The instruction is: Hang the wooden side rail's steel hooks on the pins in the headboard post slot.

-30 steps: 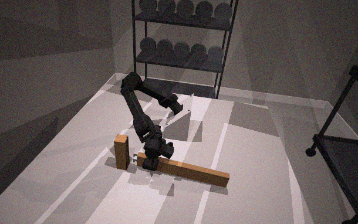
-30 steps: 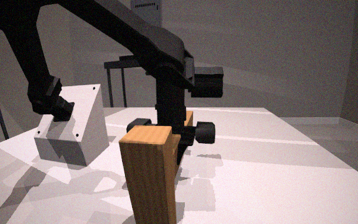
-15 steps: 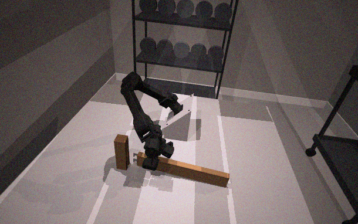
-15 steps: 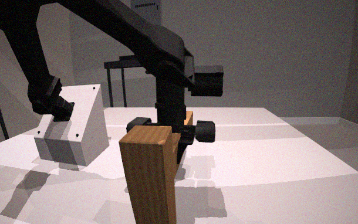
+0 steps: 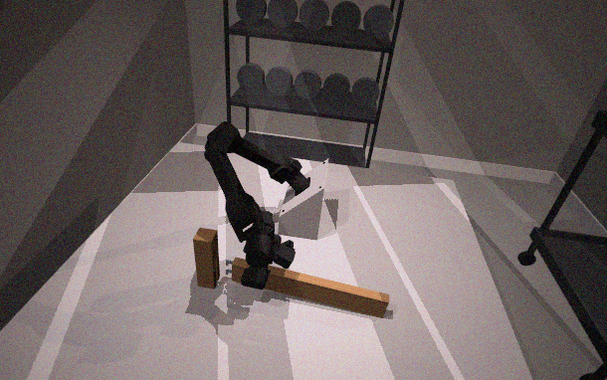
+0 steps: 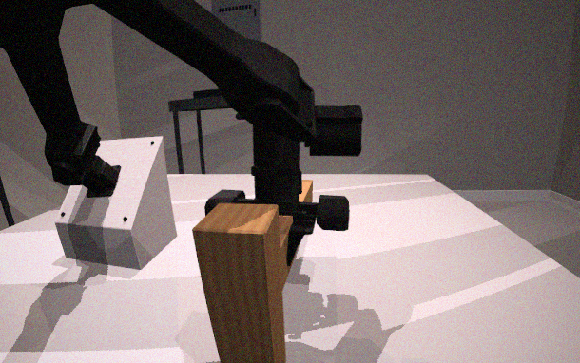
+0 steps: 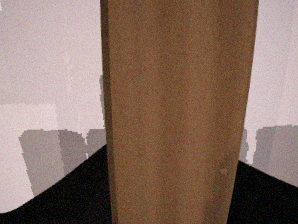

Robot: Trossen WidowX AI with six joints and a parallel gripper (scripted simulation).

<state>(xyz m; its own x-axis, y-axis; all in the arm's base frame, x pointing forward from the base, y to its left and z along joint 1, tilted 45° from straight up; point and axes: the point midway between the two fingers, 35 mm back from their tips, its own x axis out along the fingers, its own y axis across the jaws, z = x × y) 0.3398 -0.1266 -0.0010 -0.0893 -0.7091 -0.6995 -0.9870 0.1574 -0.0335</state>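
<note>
Now: the headboard post 15 cm to the right of my gripper tip, 4 cm above it and 1 cm behind it.
</note>
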